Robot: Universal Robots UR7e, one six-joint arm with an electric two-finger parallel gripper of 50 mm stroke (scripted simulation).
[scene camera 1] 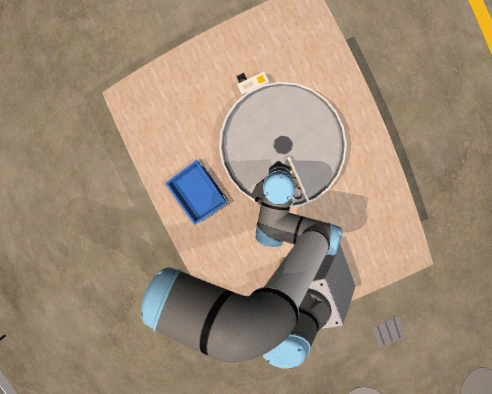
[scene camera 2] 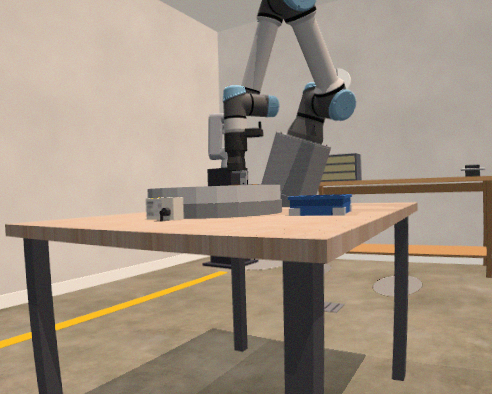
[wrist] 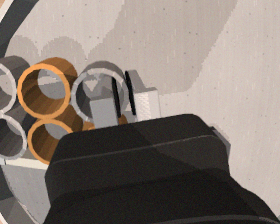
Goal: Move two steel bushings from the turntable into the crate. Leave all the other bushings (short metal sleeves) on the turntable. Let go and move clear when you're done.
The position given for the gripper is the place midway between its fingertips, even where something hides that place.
In view: the gripper (scene camera 2: 244,190), an orange ring (wrist: 37,104) and an orange ring (wrist: 42,145).
The gripper shows as well in the wrist view (wrist: 121,86).
